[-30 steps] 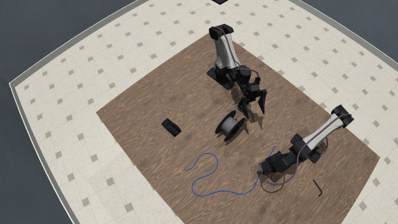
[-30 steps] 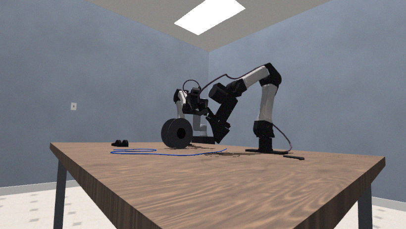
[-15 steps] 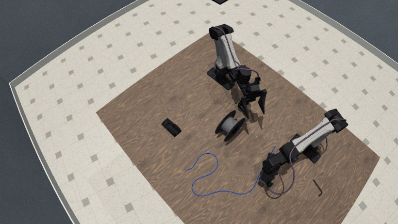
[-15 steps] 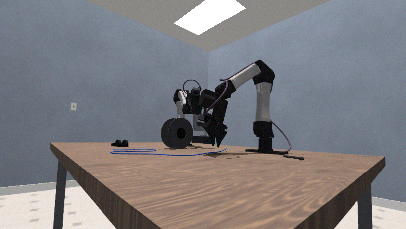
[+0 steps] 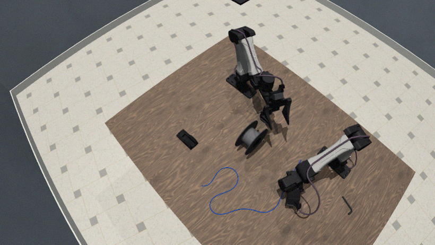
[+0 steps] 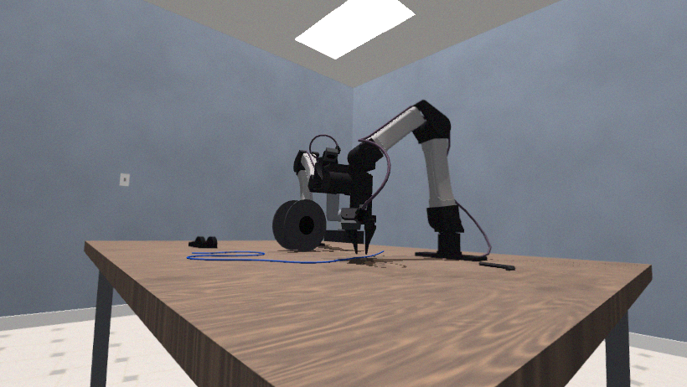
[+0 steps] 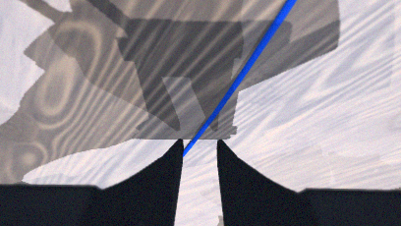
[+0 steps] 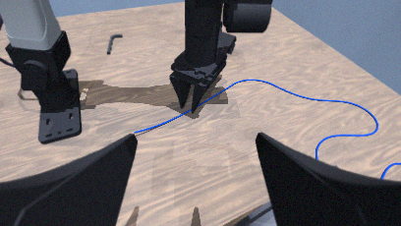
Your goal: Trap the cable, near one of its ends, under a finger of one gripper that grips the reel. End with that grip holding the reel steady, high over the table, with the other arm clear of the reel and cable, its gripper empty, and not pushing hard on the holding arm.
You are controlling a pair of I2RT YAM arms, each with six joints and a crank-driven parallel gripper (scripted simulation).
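Note:
My left gripper is now 28 cm to the left of the reel and 7 cm below it. Also, from my left hand: black bracket-like object (53 cm to the right, 23 cm ahead); then hex key (33 cm to the left, 10 cm behind, 1 cm below).
The reel is 13 cm below my right hand, 9 cm ahead of it and 8 cm to the right of it. Also, from my right hand: black bracket-like object (34 cm to the right, 31 cm ahead, 19 cm below); then hex key (52 cm to the left, 21 cm below, 1 cm behind).

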